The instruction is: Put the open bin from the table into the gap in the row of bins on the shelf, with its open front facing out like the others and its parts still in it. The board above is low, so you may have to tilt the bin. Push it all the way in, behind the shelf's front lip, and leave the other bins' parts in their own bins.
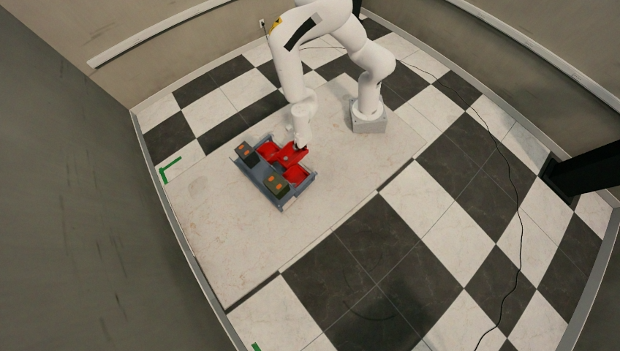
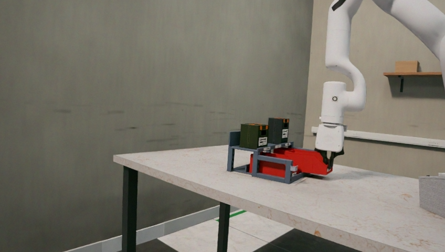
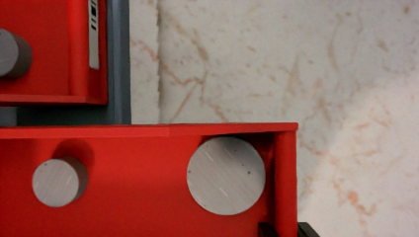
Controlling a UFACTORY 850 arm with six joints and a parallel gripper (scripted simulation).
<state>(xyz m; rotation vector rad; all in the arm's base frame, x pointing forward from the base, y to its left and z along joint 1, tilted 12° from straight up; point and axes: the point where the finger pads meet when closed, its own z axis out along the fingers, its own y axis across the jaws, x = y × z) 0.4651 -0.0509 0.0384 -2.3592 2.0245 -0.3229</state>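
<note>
Right now the large grey disc is 3 cm ahead of my hand, 3 cm to the right of it and 3 cm below it. The rest, counted from my hand: red open bin: 8 cm ahead, 1 cm below; then grey-blue shelf: 21 cm ahead, 2 cm to the left; then dark grey box: 29 cm ahead, 9 cm to the right, 10 cm above.
</note>
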